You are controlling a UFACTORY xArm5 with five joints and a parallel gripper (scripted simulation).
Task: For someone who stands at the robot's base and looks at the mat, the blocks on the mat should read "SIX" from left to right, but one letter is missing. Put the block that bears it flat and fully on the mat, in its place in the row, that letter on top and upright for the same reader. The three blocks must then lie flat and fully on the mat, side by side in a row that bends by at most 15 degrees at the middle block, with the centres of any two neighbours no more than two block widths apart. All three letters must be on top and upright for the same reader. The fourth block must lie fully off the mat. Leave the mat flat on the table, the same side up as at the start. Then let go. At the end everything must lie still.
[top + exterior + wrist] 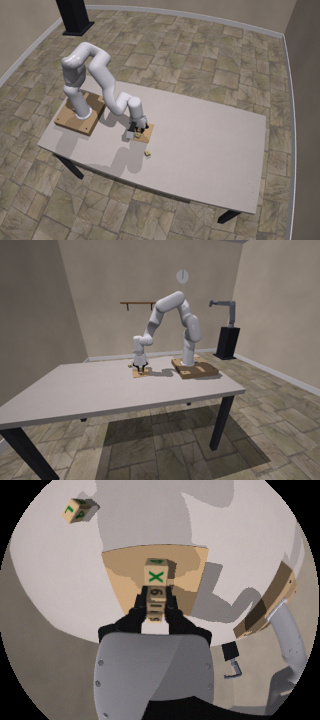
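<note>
The tan mat is 30 mm below my hand.
</note>
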